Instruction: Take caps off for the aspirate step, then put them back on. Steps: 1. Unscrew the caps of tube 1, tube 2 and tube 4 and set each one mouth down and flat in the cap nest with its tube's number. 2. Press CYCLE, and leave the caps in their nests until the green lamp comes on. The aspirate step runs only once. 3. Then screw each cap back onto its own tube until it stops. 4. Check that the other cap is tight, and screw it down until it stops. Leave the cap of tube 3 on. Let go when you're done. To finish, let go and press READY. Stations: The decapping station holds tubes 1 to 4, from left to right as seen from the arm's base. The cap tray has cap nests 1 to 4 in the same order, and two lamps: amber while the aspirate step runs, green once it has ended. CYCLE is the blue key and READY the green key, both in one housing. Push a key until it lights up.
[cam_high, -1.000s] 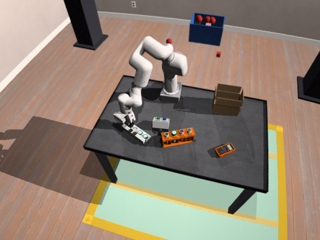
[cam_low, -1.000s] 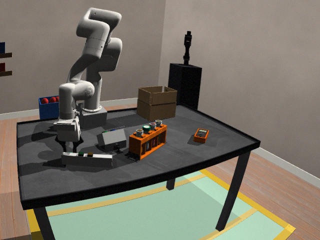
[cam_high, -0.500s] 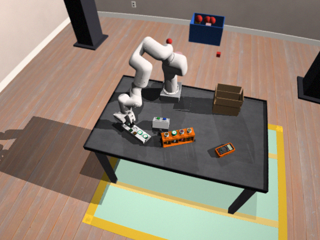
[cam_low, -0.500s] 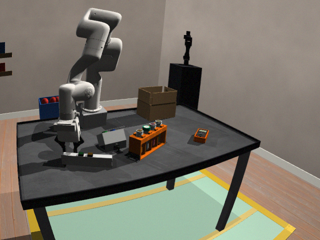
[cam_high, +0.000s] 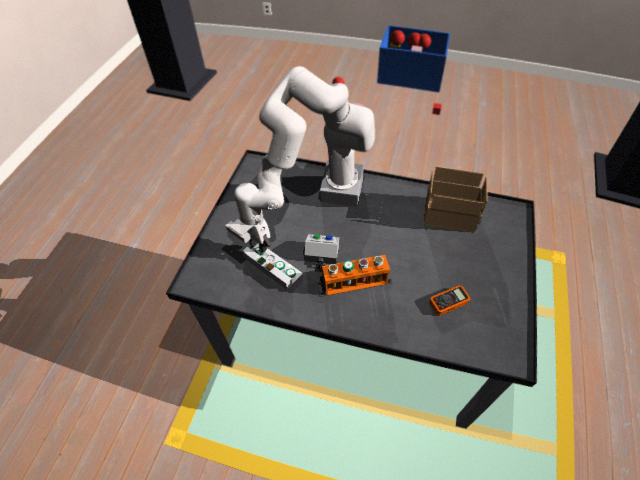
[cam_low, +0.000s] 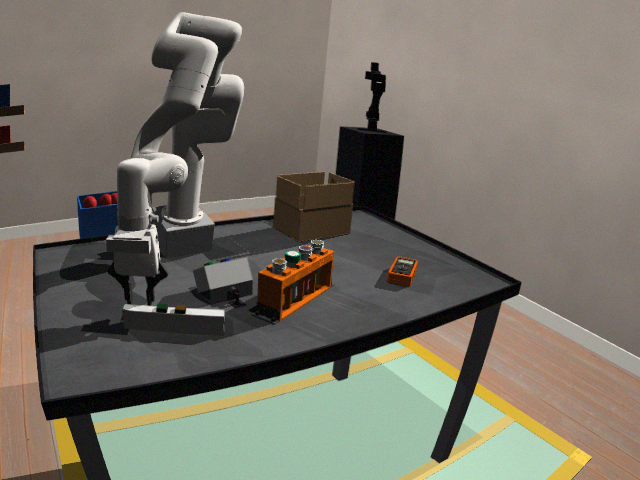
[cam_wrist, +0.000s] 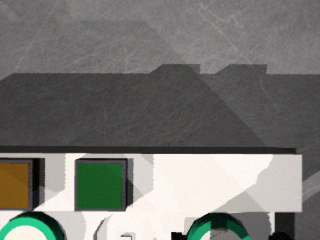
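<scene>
Now: the green key 190 mm to the left of my hand, 100 mm behind it and 10 mm above it. The rest, counted from my hand: blue key: 240 mm to the left, 110 mm behind, 10 mm above; then table's front edge: 390 mm to the left, 220 mm ahead, 50 mm below; then grey key housing: 220 mm to the left, 80 mm behind.
</scene>
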